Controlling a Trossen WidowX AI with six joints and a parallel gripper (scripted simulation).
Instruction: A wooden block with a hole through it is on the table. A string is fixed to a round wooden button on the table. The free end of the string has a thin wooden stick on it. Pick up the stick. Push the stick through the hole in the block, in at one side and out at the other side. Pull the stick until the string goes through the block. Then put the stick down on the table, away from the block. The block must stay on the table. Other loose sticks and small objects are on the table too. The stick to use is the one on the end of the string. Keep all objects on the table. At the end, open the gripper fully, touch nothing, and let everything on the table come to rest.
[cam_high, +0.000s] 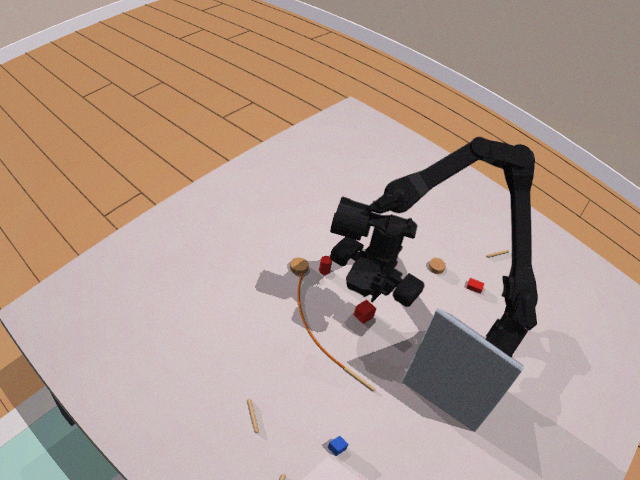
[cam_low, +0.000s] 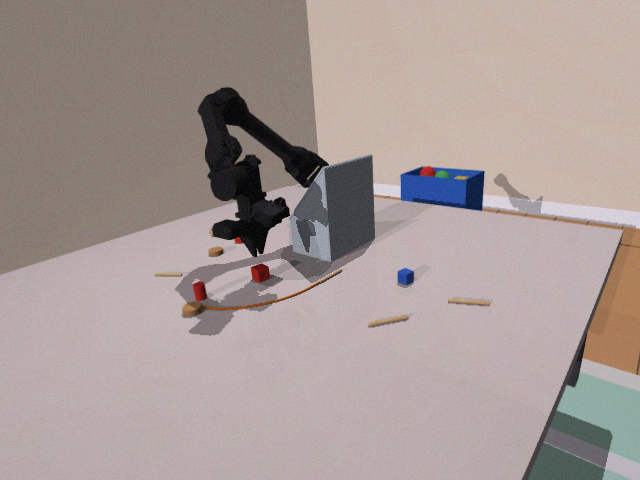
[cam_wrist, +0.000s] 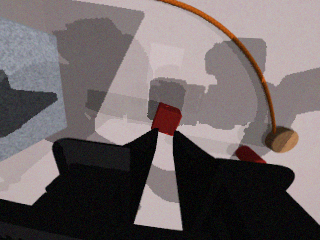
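Right now the thin wooden stick is 13 cm to the left of my gripper tip, 8 cm behind it and 6 cm below it. The rest, counted from my gripper tip: flat red piece (26 cm to the right, 14 cm behind, 5 cm below); then red cylinder (14 cm ahead, 4 cm to the right, 4 cm below); then blue cube (28 cm to the left, 17 cm behind, 5 cm below).
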